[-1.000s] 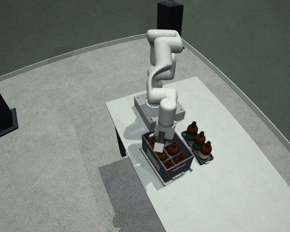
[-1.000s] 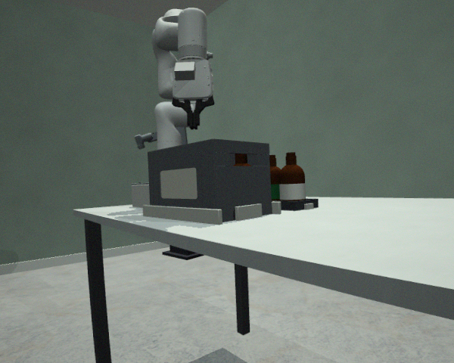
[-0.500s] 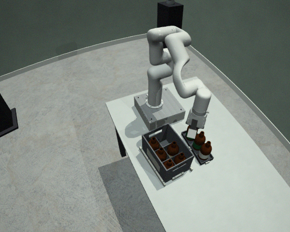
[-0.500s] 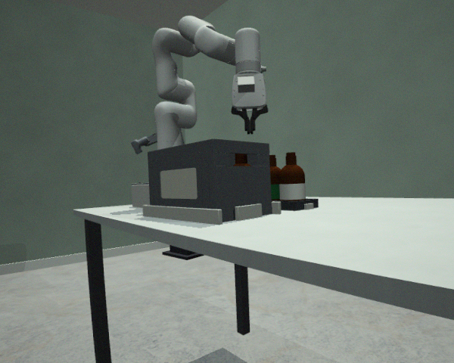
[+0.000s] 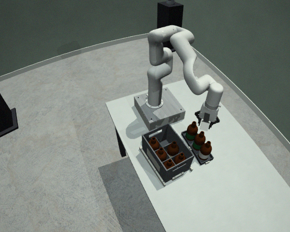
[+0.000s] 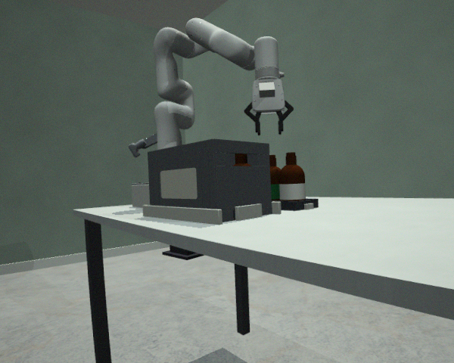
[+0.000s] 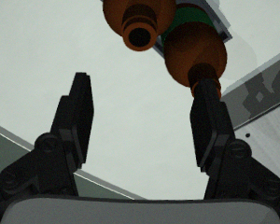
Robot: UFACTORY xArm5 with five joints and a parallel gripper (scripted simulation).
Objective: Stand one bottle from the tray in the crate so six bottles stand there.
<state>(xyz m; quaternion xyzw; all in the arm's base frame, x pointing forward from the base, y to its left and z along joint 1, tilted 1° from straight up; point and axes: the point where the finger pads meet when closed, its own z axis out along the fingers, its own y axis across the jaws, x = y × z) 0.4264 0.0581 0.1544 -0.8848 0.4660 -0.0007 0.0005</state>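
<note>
My hand is 23 cm above the dark tray. The rest, counted from my hand: dark grey crate: 4 cm behind, 24 cm to the right, 16 cm below.
</note>
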